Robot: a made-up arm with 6 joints.
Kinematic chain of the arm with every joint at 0, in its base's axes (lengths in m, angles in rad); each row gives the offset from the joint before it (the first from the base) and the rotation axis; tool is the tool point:
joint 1: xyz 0 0 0.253 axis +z
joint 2: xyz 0 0 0 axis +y
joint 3: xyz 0 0 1.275 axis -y
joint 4: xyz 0 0 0 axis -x
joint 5: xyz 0.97 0 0 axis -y
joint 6: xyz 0 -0.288 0 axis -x
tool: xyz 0 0 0
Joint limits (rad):
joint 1: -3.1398..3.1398
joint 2: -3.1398..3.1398
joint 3: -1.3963..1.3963
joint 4: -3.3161..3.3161
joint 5: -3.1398..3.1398
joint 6: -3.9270..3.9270
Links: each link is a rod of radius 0.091 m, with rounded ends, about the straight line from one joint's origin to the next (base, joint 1, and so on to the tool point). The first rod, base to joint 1, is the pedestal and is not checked.
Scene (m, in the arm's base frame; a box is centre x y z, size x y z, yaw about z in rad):
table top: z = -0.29
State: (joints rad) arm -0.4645 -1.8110 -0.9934 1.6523 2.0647 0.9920
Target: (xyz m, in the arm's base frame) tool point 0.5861 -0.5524 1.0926
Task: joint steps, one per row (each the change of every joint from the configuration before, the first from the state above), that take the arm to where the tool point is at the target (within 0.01 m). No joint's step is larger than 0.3 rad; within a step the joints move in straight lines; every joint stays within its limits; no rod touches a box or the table.
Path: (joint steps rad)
1: -0.0474 0.2874 0.0298 -0.0169 0.0000 0.0000
2: -0.0474 0.2874 0.0297 -0.0168 0.0000 0.0000
3: -0.0473 0.2874 0.0298 -0.0169 0.0000 0.0000
4: -0.0474 0.2874 0.0298 -0.0169 0.0000 0.0000
5: -0.0474 0.2874 0.0298 -0.0168 0.0000 0.0000
6: -0.0474 0.2874 0.0297 -0.0169 0.0000 0.0000

